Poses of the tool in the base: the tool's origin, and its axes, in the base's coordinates. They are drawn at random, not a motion.
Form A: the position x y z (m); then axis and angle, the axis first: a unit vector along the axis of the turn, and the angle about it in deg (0 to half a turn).
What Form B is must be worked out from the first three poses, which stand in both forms.
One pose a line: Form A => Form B
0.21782, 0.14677, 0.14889, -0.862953, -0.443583, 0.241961, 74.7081 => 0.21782, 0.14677, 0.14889, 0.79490, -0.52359, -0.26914, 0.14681
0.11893, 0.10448, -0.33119, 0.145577, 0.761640, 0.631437, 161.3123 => 0.11893, 0.10448, -0.33119, 0.16236, 0.14365, 0.75153, 0.62306
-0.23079, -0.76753, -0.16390, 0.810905, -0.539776, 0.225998, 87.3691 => -0.23079, -0.76753, -0.16390, 0.72315, 0.56008, -0.37282, 0.15609
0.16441, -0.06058, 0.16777, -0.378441, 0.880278, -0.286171, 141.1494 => 0.16441, -0.06058, 0.16777, 0.33258, -0.35690, 0.83017, -0.26988
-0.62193, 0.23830, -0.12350, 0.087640, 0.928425, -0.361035, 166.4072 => -0.62193, 0.23830, -0.12350, 0.11834, 0.08702, 0.92190, -0.35850
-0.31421, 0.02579, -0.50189, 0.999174, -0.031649, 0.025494, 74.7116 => -0.31421, 0.02579, -0.50189, 0.79488, 0.60626, -0.01920, 0.01547
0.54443, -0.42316, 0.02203, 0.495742, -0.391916, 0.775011, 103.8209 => 0.54443, -0.42316, 0.02203, 0.61689, 0.39017, -0.30846, 0.60997
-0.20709, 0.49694, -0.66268, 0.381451, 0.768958, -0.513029, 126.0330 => -0.20709, 0.49694, -0.66268, 0.45373, 0.33993, 0.68525, -0.45718
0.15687, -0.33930, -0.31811, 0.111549, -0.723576, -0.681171, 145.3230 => 0.15687, -0.33930, -0.31811, 0.29802, 0.10648, -0.69070, -0.65022
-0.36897, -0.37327, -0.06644, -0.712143, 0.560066, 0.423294, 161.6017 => -0.36897, -0.37327, -0.06644, 0.15987, -0.70298, 0.55286, 0.41785
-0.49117, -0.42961, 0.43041, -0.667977, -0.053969, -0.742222, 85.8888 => -0.49117, -0.42961, 0.43041, 0.73202, -0.45509, -0.03677, -0.50567
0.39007, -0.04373, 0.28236, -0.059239, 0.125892, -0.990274, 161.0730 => 0.39007, -0.04373, 0.28236, 0.16442, -0.05843, 0.12418, -0.97680
